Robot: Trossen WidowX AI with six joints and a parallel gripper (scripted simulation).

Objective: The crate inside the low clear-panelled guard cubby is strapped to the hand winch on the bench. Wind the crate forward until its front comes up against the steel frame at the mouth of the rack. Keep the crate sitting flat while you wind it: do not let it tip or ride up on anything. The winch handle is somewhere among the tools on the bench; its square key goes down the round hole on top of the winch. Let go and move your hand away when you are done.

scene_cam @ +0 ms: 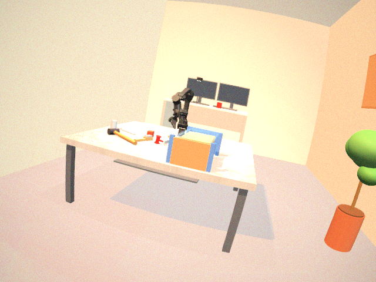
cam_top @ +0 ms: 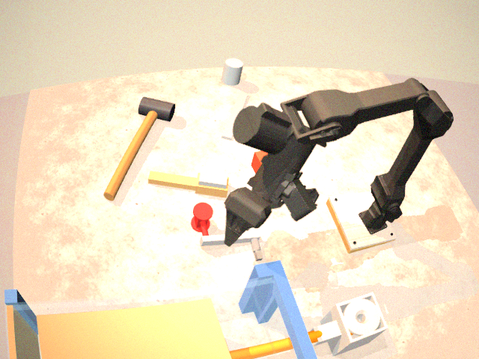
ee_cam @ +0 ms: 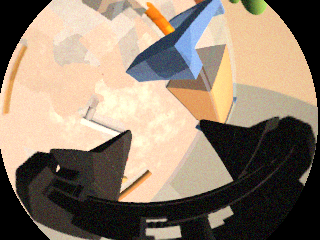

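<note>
Right now the crank handle is 13 cm below my gripper tip, 8 cm to the right of it and 3 cm behind it. The rest, counted from my gripper tip: yellow hand tool: 24 cm to the right, 13 cm below, 3 cm behind; then hand winch: 22 cm to the left, 18 cm behind, 12 cm below; then red knob: 12 cm to the right, 12 cm below.
</note>
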